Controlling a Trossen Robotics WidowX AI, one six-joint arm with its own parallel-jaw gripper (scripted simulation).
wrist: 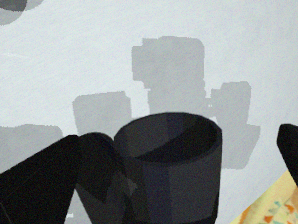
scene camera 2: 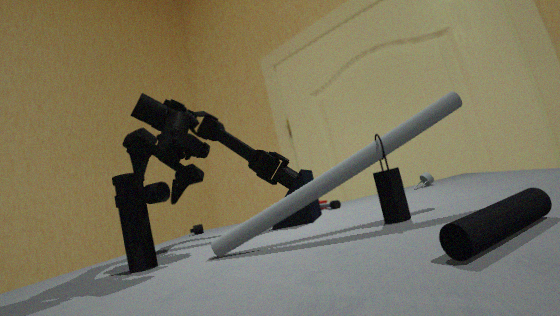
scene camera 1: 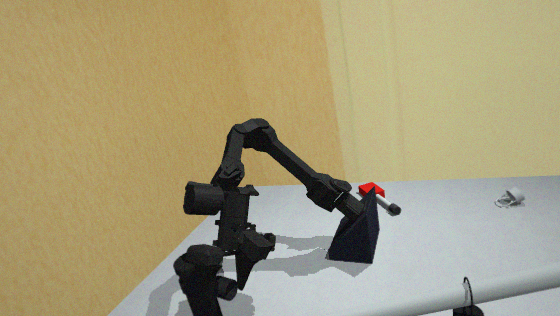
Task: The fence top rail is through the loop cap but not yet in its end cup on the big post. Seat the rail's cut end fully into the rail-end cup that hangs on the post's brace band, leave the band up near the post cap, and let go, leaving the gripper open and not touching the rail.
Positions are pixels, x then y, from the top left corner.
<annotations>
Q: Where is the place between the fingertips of my gripper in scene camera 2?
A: At 156, 194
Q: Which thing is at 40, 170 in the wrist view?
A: My gripper.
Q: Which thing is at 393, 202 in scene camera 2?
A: A short dark post.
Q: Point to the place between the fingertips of my gripper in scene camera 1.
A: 225, 294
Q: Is my gripper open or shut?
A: Open.
</annotations>
